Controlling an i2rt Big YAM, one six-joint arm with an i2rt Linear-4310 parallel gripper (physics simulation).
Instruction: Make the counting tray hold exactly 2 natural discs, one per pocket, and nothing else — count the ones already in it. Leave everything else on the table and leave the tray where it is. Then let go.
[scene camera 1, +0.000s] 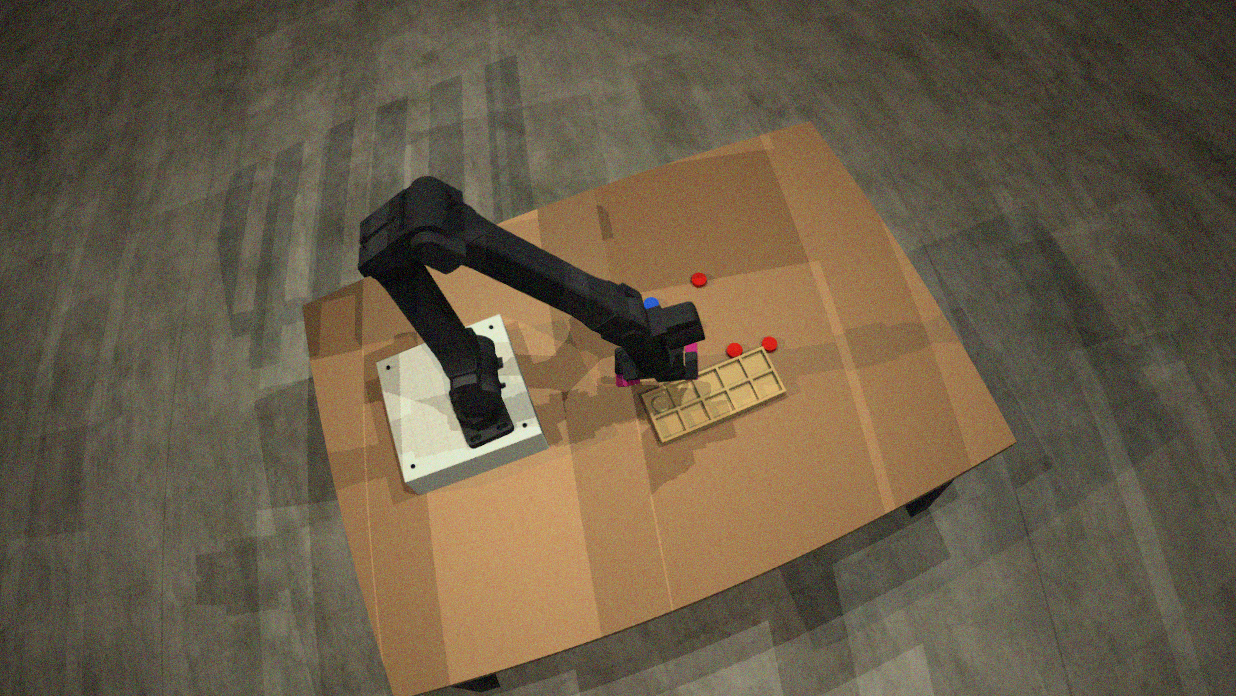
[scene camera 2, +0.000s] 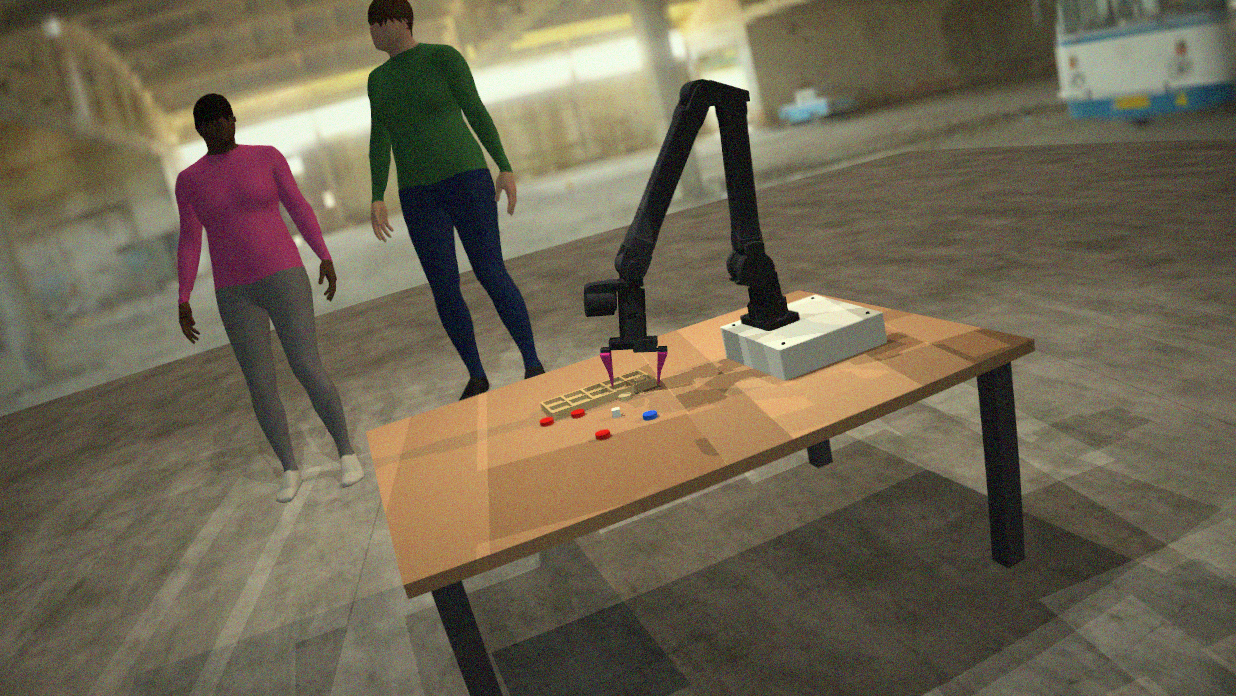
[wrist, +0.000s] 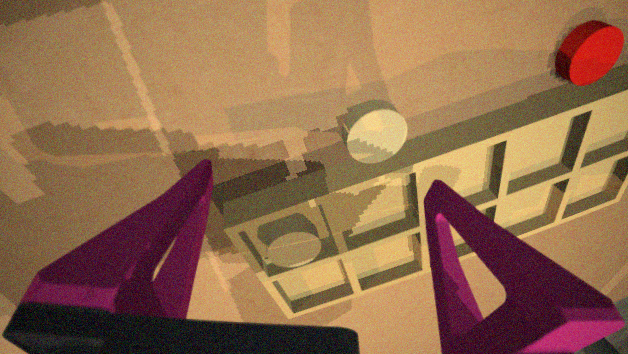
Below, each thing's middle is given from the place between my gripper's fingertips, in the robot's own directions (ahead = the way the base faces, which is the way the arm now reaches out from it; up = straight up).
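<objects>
The wooden counting tray (scene camera 1: 721, 392) has my hand 1 cm above it, and I see that my hand is also 6 cm short of it and 7 cm to the left of it.
</objects>
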